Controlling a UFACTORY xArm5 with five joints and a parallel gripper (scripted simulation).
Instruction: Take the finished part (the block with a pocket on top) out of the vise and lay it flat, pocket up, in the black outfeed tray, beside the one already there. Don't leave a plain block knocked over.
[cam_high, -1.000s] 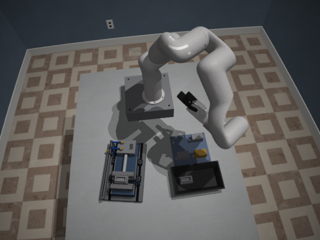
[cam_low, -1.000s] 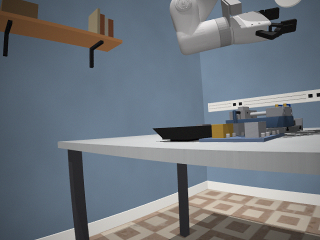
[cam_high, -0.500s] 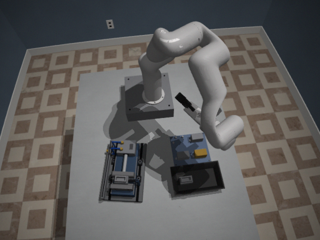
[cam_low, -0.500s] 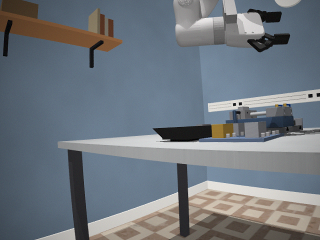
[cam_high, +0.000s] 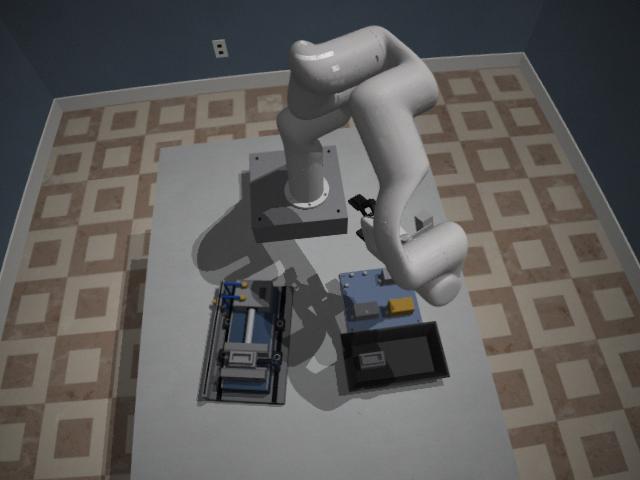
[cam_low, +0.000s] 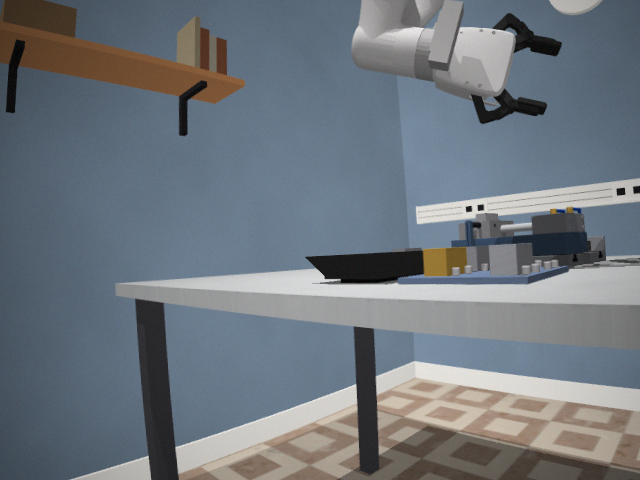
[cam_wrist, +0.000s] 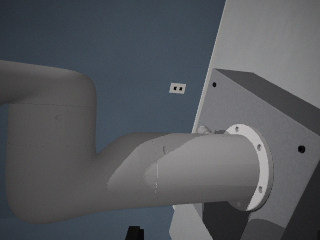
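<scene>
Now: hand 290 mm to the left of the blue vise, 230 mm above it and 160 mm short of it. From my hand the other things lie so: plain grey block (250 mm below, 130 mm ahead); yellow block (250 mm below, 130 mm ahead, 90 mm to the left); blue fixture plate (270 mm below, 90 mm ahead, 50 mm to the left).
</scene>
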